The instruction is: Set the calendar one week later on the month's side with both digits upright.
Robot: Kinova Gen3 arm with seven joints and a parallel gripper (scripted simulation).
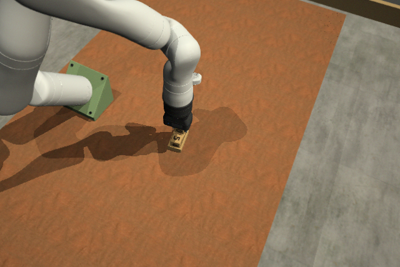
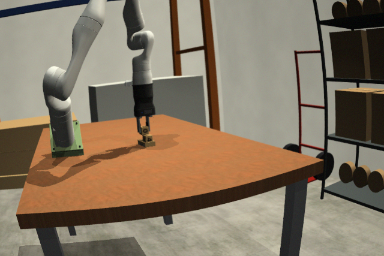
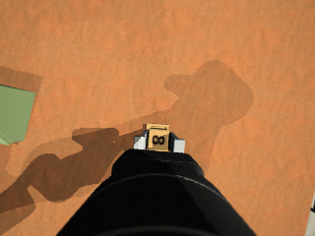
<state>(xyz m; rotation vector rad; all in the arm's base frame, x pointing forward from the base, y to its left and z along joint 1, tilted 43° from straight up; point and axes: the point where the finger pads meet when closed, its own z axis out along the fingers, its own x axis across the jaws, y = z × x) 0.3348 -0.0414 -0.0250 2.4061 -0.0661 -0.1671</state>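
Now: hand 20 mm to the left of the wooden calendar tray and 60 mm above it.
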